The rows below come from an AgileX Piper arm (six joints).
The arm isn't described. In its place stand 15 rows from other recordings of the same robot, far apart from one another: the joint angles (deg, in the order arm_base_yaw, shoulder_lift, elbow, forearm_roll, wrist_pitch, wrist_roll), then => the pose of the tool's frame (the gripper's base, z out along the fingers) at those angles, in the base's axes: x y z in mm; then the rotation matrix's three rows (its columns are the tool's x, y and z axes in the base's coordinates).
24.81 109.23 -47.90 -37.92 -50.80 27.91 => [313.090 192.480 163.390], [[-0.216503 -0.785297 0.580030], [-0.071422 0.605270 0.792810], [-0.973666 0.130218 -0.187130]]
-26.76 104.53 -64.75 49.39 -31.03 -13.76 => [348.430 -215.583 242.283], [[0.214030 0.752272 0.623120], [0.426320 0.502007 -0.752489], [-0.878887 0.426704 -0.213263]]
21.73 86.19 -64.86 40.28 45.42 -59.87 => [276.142 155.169 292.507], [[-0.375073 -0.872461 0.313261], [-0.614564 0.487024 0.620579], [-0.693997 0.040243 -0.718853]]
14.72 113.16 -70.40 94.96 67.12 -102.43 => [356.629 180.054 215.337], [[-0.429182 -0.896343 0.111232], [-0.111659 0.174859 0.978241], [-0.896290 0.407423 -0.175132]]
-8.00 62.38 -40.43 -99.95 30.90 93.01 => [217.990 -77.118 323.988], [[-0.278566 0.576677 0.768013], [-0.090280 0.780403 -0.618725], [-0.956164 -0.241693 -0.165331]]
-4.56 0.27 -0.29 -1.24 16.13 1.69 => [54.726 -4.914 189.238], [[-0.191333 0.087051 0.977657], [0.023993 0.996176 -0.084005], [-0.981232 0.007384 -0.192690]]
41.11 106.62 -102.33 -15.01 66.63 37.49 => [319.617 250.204 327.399], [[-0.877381 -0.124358 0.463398], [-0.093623 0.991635 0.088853], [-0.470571 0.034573 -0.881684]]
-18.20 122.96 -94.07 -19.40 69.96 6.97 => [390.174 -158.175 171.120], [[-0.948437 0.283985 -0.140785], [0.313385 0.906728 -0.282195], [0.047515 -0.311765 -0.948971]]
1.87 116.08 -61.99 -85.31 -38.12 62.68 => [387.965 68.684 133.455], [[-0.496375 -0.685264 0.532940], [-0.303579 0.712171 0.632971], [-0.813297 0.152402 -0.561535]]
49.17 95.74 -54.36 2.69 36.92 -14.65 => [199.276 234.543 181.965], [[-0.446475 -0.879118 0.166767], [-0.847578 0.475248 0.236116], [-0.286830 -0.035928 -0.957308]]
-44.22 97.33 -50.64 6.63 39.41 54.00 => [212.859 -197.834 158.181], [[0.226811 0.960036 0.163976], [0.973756 -0.220266 -0.057292], [-0.018884 0.172667 -0.984799]]
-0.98 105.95 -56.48 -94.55 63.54 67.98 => [341.085 -87.057 200.140], [[-0.881636 0.313914 0.352386], [-0.225028 0.376711 -0.898583], [-0.414826 -0.871520 -0.261482]]
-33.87 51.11 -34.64 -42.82 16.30 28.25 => [143.716 -117.372 302.986], [[-0.483526 0.596426 0.640686], [0.050557 0.749744 -0.659794], [-0.873869 -0.286636 -0.392674]]
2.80 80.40 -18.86 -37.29 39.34 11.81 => [149.601 -27.675 126.785], [[-0.932434 -0.360517 0.024362], [-0.341773 0.858051 -0.383328], [0.117293 -0.365755 -0.923291]]
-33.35 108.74 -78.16 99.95 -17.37 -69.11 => [352.219 -263.839 247.834], [[0.042499 0.841356 0.538808], [0.566559 0.423906 -0.706622], [-0.822925 0.335297 -0.458662]]
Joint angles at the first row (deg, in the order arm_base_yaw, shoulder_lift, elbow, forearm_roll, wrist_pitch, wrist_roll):
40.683 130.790 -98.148 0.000 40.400 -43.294
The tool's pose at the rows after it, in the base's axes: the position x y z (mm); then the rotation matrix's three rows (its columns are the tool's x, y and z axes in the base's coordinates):
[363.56 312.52 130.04], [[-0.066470 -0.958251 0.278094], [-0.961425 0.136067 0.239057], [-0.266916 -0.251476 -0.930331]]
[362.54 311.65 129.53], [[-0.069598 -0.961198 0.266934], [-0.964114 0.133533 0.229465], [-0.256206 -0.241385 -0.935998]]
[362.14 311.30 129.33], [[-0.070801 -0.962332 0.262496], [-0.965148 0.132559 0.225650], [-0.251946 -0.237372 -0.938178]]
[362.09 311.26 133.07], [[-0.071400 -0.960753 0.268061], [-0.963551 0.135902 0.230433], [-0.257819 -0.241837 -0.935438]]
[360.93 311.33 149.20], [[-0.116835 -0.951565 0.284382], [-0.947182 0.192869 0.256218], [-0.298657 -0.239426 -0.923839]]
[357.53 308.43 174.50], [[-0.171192 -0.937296 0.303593], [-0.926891 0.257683 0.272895], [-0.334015 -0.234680 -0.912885]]
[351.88 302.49 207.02], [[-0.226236 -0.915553 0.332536], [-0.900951 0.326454 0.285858], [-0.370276 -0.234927 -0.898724]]
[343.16 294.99 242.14], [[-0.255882 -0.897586 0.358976], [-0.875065 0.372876 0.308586], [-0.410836 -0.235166 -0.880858]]
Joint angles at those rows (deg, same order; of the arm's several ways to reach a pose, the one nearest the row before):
40.683 130.790 -98.147 0.000 40.839 -43.295
40.683 130.790 -98.147 0.000 41.744 -43.294
40.683 130.790 -98.147 0.000 42.101 -43.295
40.683 130.341 -98.147 0.000 42.101 -43.168
40.683 128.395 -98.148 0.760 42.252 -40.514
40.684 125.220 -98.149 0.747 43.840 -36.789
40.684 121.055 -98.147 0.000 46.079 -32.393
40.683 116.452 -98.146 0.000 48.436 -29.787

